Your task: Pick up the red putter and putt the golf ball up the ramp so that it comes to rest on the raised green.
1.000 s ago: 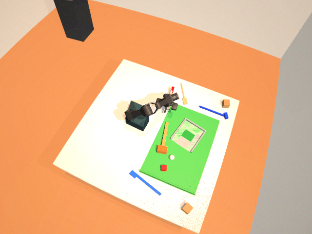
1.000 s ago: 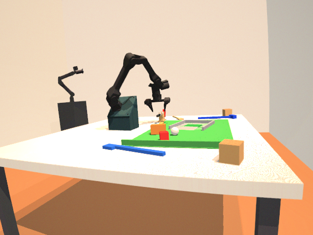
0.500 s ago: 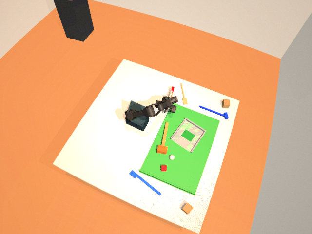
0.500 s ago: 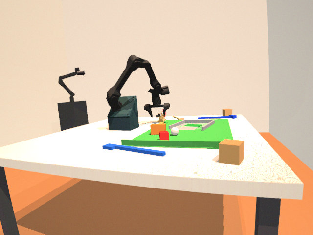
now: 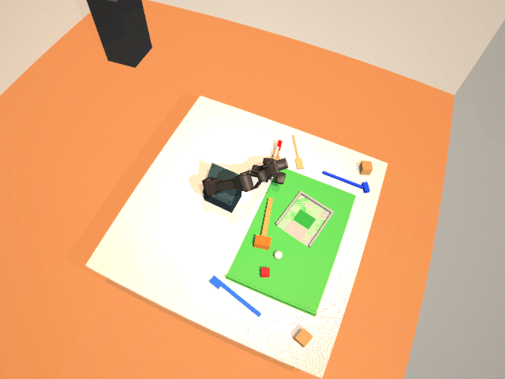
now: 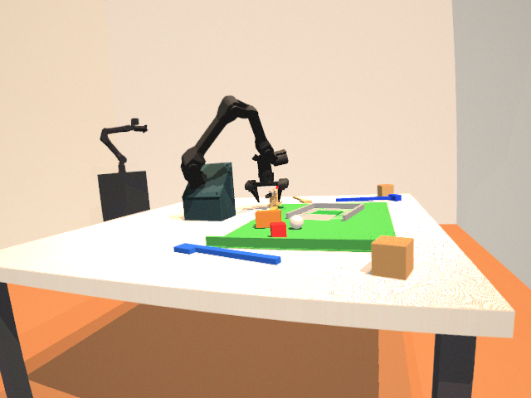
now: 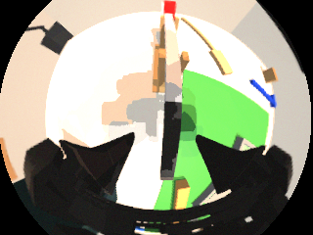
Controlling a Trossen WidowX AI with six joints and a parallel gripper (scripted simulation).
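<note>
The red putter is 11 cm to the left of my gripper tip, 3 cm above it and 1 cm behind it. Round my gripper tip: white golf ball 40 cm to the right, 20 cm ahead, 1 cm below; then wooden stand 13 cm to the left, 1 cm behind; then green mat 25 cm to the right, 25 cm ahead, 3 cm below.
</note>
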